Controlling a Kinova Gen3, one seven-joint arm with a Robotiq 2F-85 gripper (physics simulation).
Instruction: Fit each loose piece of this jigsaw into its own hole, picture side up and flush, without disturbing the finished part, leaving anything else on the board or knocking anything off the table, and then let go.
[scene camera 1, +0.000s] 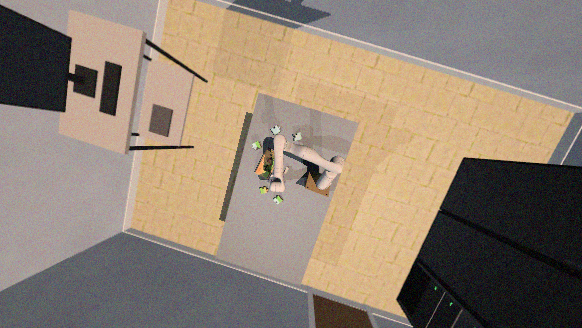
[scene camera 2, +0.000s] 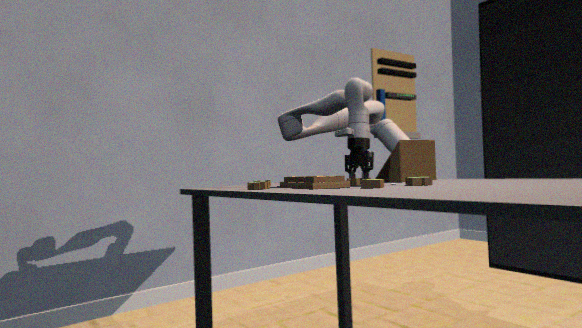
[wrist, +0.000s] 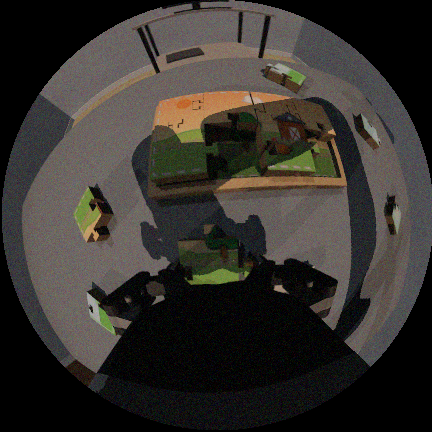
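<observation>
My gripper (scene camera 2: 359, 178) (wrist: 216, 263) is shut on a green tree piece (wrist: 215, 257), picture side up, low at the table beside the board's near edge; any gap beneath is unclear. The jigsaw board (scene camera 2: 315, 185) (wrist: 280, 183) has an orange sky, barn and green field; dark gaps show along its lower middle and right, partly in shadow. Loose pieces lie apart from it: white-green (wrist: 291, 75) (scene camera 1: 256, 145) beyond, pale (wrist: 369, 131) (scene camera 1: 275, 130) and pale (wrist: 395, 217) (scene camera 1: 297, 136) at right, green-orange (wrist: 86, 212) (scene camera 1: 263, 190) and white-green (wrist: 102, 315) (scene camera 1: 278, 199) at left in the wrist view.
The arm's brown base block (scene camera 1: 318, 187) (scene camera 2: 417, 160) stands on the grey table (scene camera 1: 270, 240). A dark strip (scene camera 1: 235, 170) runs along the table's left side in scene camera 1. A pale desk (scene camera 1: 102, 80) stands farther left. The arm covers part of the board there.
</observation>
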